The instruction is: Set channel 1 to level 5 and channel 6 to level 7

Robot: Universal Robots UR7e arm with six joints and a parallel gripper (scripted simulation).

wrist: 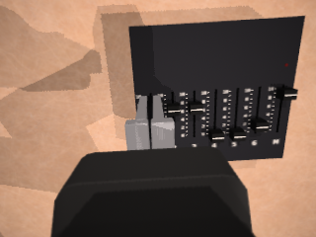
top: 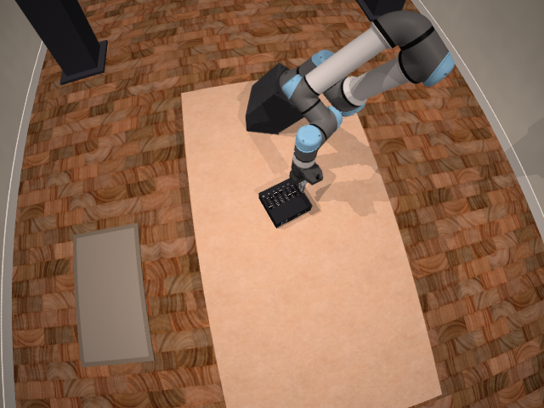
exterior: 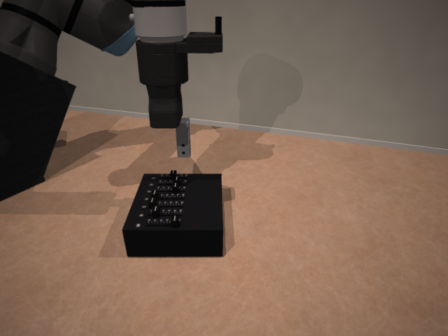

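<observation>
The channel 2 fader cap lies 50 mm below my hand, 20 mm to the right of it and 10 mm behind it. Also, from my hand: channel 1 fader cap: 50 mm below, 20 mm behind, 10 mm to the right; then channel 4 fader cap: 80 mm to the right, 50 mm below, 20 mm behind; then channel 3 fader cap: 50 mm to the right, 50 mm below.
</observation>
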